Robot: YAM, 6 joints.
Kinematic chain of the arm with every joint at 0, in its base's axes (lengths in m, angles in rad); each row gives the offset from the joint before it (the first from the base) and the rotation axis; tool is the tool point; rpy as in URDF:
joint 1: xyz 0 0 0.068 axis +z
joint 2: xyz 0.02 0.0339 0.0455 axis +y
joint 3: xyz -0.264 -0.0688 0 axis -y
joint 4: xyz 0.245 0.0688 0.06 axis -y
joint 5: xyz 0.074 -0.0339 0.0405 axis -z
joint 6: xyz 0.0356 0 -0.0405 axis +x
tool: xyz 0 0 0 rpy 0 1.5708 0
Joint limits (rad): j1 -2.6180..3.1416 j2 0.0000..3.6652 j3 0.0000..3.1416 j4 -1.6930..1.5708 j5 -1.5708..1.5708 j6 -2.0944..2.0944
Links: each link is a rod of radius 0.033 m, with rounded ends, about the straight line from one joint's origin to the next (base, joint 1, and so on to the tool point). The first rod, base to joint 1, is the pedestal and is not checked.
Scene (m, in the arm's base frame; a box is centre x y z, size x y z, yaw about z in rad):
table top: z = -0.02
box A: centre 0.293 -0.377 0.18 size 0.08 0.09 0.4 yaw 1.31
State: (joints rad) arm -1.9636 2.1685 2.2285 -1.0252 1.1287 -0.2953
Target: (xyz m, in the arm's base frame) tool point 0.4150 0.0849 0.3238
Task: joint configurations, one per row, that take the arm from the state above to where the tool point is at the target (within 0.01 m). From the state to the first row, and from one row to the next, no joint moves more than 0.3 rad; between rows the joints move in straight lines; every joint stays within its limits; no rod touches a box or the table.
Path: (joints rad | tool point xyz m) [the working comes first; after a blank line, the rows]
Joints at the target: 0.2741 2.0494 2.0527 -1.1717 1.0346 -0.2953
Straight joint move there: touches box A.

1: -1.6863 2.1856 2.3409 -0.8808 1.0581 -0.2953 | -0.0854 -0.4667 0.3656
2: -1.4089 2.2028 2.4532 -0.7365 0.9874 -0.2953 | 0.0482 -0.4797 0.4016
3: -1.1316 2.2199 2.5656 -0.5921 0.9168 -0.2953 | 0.1796 -0.4487 0.4399
4: -0.8543 2.2371 2.6780 -0.4478 0.8461 -0.2953 | 0.2930 -0.3770 0.4792
5: -0.5722 2.1902 2.5216 -0.6287 0.8932 -0.2953 | 0.3864 -0.2819 0.4367
6: -0.2901 2.1432 2.3653 -0.8097 0.9403 -0.2953 | 0.4400 -0.1614 0.3953
7: -0.0080 2.0963 2.2090 -0.9907 0.9874 -0.2953 | 0.4487 -0.0333 0.3570
8: 0.2741 2.0494 2.0527 -1.1717 1.0346 -0.2953 | 0.4150 0.0849 0.3238

